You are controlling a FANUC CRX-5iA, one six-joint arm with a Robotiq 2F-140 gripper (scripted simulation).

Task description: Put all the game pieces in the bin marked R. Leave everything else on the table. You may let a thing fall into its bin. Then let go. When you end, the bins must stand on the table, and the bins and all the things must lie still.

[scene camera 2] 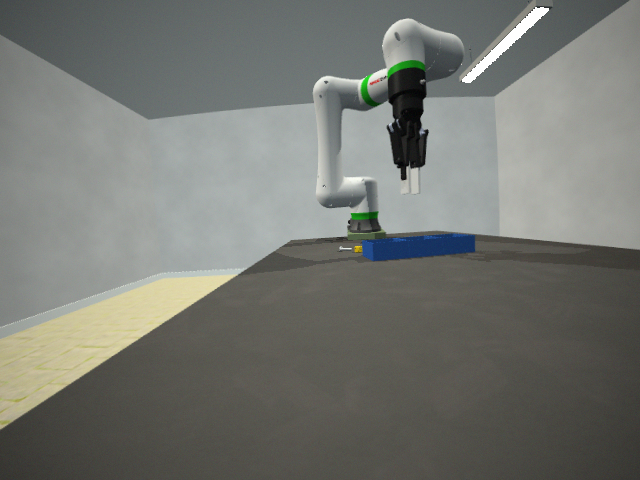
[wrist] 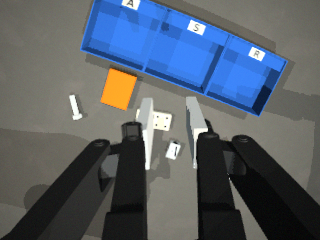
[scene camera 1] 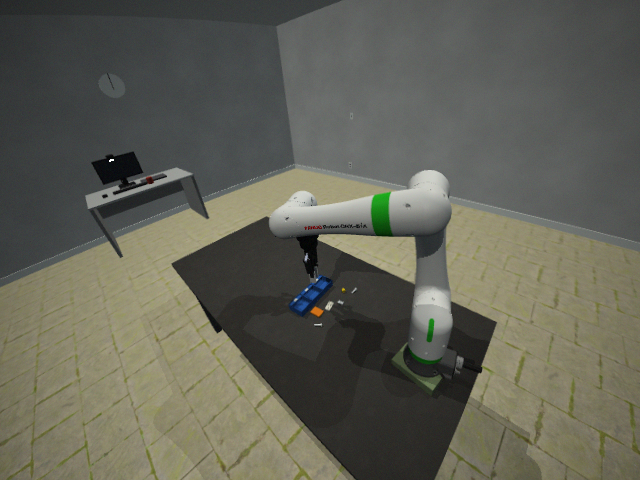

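You'd find the gripper (scene camera 2: 410,193) there, and from the wrist it's the gripper (wrist: 169,112). There's a blue bin (scene camera 2: 418,246) too; the wrist has the bin (wrist: 180,57), and another look at the bin (scene camera 1: 313,292) comes from the scene. An orange square tile (wrist: 119,85) is there as well, but scene camera 2 does not show the tile, since it's hidden by the blue bin.
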